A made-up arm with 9 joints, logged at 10 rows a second.
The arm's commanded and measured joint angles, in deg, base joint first. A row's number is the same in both.
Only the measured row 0 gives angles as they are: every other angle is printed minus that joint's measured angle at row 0.
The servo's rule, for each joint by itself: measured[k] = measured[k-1] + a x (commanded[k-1-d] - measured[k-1]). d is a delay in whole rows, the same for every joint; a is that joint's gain. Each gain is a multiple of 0.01, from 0.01 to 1. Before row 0 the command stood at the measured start. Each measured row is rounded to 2 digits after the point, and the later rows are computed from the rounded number. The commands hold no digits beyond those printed.
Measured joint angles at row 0: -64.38, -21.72, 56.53, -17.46, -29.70, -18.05, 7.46, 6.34, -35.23
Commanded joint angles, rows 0 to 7: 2.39, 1.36, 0.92, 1.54, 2.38, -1.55, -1.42, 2.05, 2.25; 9.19, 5.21, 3.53, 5.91, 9.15, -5.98, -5.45, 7.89, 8.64; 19.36, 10.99, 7.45, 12.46, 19.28, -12.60, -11.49, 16.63, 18.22; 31.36, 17.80, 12.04, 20.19, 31.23, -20.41, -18.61, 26.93, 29.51; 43.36, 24.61, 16.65, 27.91, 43.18, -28.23, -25.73, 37.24, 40.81; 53.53, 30.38, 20.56, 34.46, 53.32, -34.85, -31.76, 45.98, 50.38; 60.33, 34.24, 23.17, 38.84, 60.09, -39.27, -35.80, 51.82, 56.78; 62.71, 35.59, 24.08, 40.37, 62.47, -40.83, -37.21, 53.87, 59.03
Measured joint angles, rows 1 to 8: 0.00, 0.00, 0.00, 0.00, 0.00, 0.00, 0.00, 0.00, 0.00; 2.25, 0.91, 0.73, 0.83, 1.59, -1.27, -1.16, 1.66, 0.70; 8.77, 3.79, 2.94, 3.57, 6.66, -5.13, -4.68, 6.71, 3.16; 18.72, 8.61, 6.50, 8.37, 15.12, -11.26, -10.26, 14.75, 7.83; 30.60, 14.77, 10.88, 14.75, 25.91, -18.76, -17.11, 24.62, 14.55; 42.59, 21.36, 15.44, 21.86, 37.48, -26.53, -24.18, 34.84, 22.69; 52.87, 27.40, 19.48, 28.66, 48.09, -33.35, -30.40, 43.86, 31.27; 59.88, 31.98, 22.40, 34.16, 56.13, -38.20, -34.83, 50.31, 39.18
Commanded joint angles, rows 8 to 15: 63.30, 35.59, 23.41, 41.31, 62.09, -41.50, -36.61, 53.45, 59.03; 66.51, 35.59, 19.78, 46.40, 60.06, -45.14, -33.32, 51.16, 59.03; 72.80, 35.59, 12.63, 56.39, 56.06, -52.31, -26.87, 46.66, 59.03; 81.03, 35.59, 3.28, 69.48, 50.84, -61.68, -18.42, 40.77, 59.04; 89.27, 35.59, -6.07, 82.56, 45.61, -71.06, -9.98, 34.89, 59.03; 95.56, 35.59, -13.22, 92.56, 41.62, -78.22, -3.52, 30.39, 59.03; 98.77, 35.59, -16.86, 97.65, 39.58, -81.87, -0.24, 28.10, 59.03; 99.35, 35.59, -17.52, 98.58, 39.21, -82.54, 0.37, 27.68, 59.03
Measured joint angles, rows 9 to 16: 62.54, 34.40, 23.73, 37.51, 60.38, -40.36, -36.78, 53.19, 45.33; 63.25, 35.20, 23.48, 39.56, 61.53, -41.29, -36.64, 53.40, 49.58; 66.31, 35.46, 20.56, 43.25, 60.55, -44.45, -33.92, 51.59, 52.51; 72.41, 35.55, 14.30, 50.35, 57.54, -50.90, -28.14, 47.60, 54.53; 80.51, 35.58, 5.59, 60.68, 53.05, -59.74, -20.17, 42.07, 55.93; 88.74, 35.59, -3.62, 72.50, 48.07, -69.02, -11.81, 36.25, 56.89; 95.15, 35.59, -11.20, 83.33, 43.75, -76.56, -5.01, 31.50, 57.55; 98.55, 35.59, -15.67, 91.06, 40.96, -80.91, -1.10, 28.75, 58.01
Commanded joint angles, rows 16 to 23: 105.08, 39.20, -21.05, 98.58, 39.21, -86.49, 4.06, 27.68, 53.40; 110.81, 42.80, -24.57, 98.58, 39.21, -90.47, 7.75, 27.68, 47.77; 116.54, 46.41, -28.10, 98.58, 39.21, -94.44, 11.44, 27.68, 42.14; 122.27, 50.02, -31.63, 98.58, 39.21, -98.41, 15.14, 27.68, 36.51; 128.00, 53.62, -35.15, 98.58, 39.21, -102.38, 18.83, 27.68, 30.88; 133.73, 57.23, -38.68, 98.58, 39.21, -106.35, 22.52, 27.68, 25.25; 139.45, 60.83, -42.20, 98.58, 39.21, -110.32, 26.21, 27.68, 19.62; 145.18, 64.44, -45.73, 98.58, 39.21, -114.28, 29.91, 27.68, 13.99
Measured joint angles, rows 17 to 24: 99.30, 35.59, -17.13, 95.12, 39.79, -82.25, 0.11, 27.88, 58.33; 104.73, 38.01, -20.23, 96.99, 39.40, -85.73, 3.35, 27.72, 56.80; 110.45, 41.22, -23.66, 97.85, 39.27, -89.62, 6.96, 27.69, 54.00; 116.17, 44.70, -27.17, 98.24, 39.23, -93.57, 10.63, 27.68, 50.32; 121.90, 48.26, -30.69, 98.42, 39.22, -97.54, 14.33, 27.68, 46.04; 127.63, 51.85, -34.21, 98.51, 39.21, -101.51, 18.02, 27.68, 41.34; 133.36, 55.45, -37.74, 98.55, 39.21, -105.48, 21.71, 27.68, 36.35; 139.08, 59.05, -41.26, 98.57, 39.21, -109.45, 25.40, 27.68, 31.16
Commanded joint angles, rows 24 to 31: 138.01, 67.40, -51.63, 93.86, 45.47, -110.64, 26.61, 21.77, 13.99; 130.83, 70.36, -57.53, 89.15, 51.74, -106.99, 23.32, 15.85, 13.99; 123.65, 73.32, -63.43, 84.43, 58.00, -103.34, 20.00, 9.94, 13.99; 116.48, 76.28, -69.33, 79.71, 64.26, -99.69, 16.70, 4.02, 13.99; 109.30, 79.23, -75.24, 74.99, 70.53, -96.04, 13.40, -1.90, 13.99; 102.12, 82.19, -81.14, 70.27, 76.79, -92.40, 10.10, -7.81, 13.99; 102.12, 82.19, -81.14, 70.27, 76.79, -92.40, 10.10, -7.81, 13.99; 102.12, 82.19, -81.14, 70.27, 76.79, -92.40, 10.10, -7.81, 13.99
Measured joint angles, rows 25 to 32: 144.81, 62.66, -44.79, 98.58, 39.21, -113.41, 29.10, 27.68, 25.84; 138.42, 65.84, -50.19, 96.03, 43.40, -111.14, 27.06, 22.89, 22.17; 131.29, 68.87, -55.99, 92.31, 48.99, -107.74, 23.99, 17.19, 19.63; 124.11, 71.85, -61.87, 88.05, 55.03, -104.13, 20.72, 11.32, 17.88; 116.94, 74.82, -67.76, 83.55, 61.21, -100.49, 17.42, 5.41, 16.67; 109.76, 77.77, -73.67, 78.93, 67.45, -96.84, 14.12, -0.51, 15.84; 102.58, 80.73, -79.57, 74.25, 73.71, -93.20, 10.82, -6.42, 15.27; 102.15, 81.71, -80.81, 72.10, 75.77, -92.54, 10.23, -7.55, 14.87
